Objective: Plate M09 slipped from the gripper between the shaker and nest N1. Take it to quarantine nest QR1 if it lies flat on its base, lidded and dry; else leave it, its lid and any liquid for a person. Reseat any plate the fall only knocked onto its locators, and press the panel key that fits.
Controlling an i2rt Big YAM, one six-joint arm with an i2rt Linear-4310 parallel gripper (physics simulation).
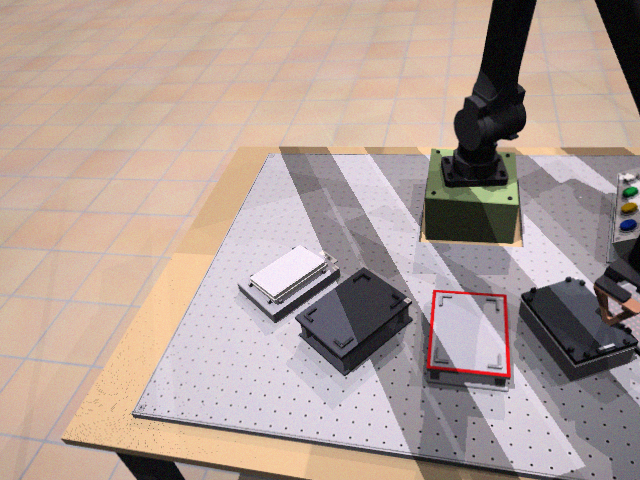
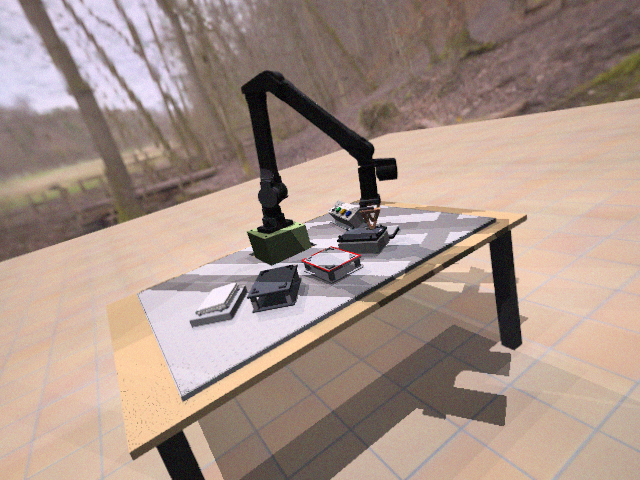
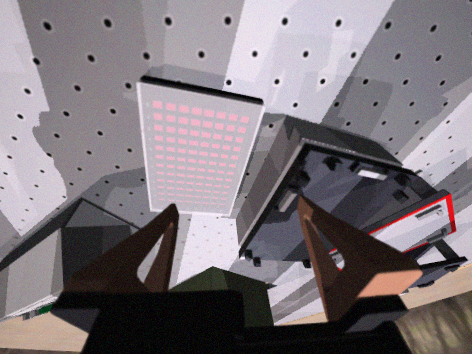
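Where they show: gripper, between the fingertips: [image 1: 625,308] [image 2: 373,225] [image 3: 237,205]; arm's base, origin of its link: [image 1: 473,173] [image 2: 275,227].
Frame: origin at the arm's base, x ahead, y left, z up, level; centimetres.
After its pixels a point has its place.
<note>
A plate [image 3: 197,155] {x 33.5, y 21.6, z -7.7 cm} with rows of pink wells, taken as M09, lies on the pegboard, wells facing up; it looks flat. I cannot tell whether a lid or liquid is there. My gripper [image 2: 372,226] {x 33.3, y 17.8, z -4.2 cm} [image 3: 237,205] {x 33.3, y 17.8, z -4.2 cm} is open and empty, its copper fingertips above the near end of the plate. A black-topped device [image 1: 578,320] {x 35.6, y 10.2, z -3.9 cm} [image 2: 361,234] {x 35.4, y 9.3, z -3.9 cm} [image 3: 320,175] {x 38.9, y 14.9, z -3.9 cm} with corner posts stands beside the plate. The red-rimmed nest [image 1: 469,292] {x 27.4, y -4.7, z -5.3 cm} [image 2: 329,270] {x 42.1, y -12.9, z -5.3 cm} [image 3: 451,215] {x 43.2, y -7.1, z -5.3 cm}, likely QR1, holds no plate. A white plate [image 1: 289,271] {x 19.9, y -36.8, z -5.0 cm} [image 2: 217,298] {x 21.1, y -38.4, z -5.1 cm} rests on a grey base; its exact seating is unclear.
A black nest [image 1: 356,310] {x 31.2, y -24.0, z -4.1 cm} [image 2: 273,281] {x 32.1, y -25.6, z -4.1 cm} stands between the white plate and the red-rimmed nest. The button panel [image 2: 343,214] {x 14.5, y 23.6, z -3.0 cm} [image 3: 35,265] {x 16.1, y 30.2, z -3.9 cm} stands on the plate's other side. The green pedestal [image 1: 470,219] {x 8.7, y -1.6, z -4.8 cm} [image 2: 281,245] {x 8.1, y -4.8, z -4.6 cm} [image 3: 215,287] {x 10.0, y 5.7, z -6.9 cm} carries the arm.
</note>
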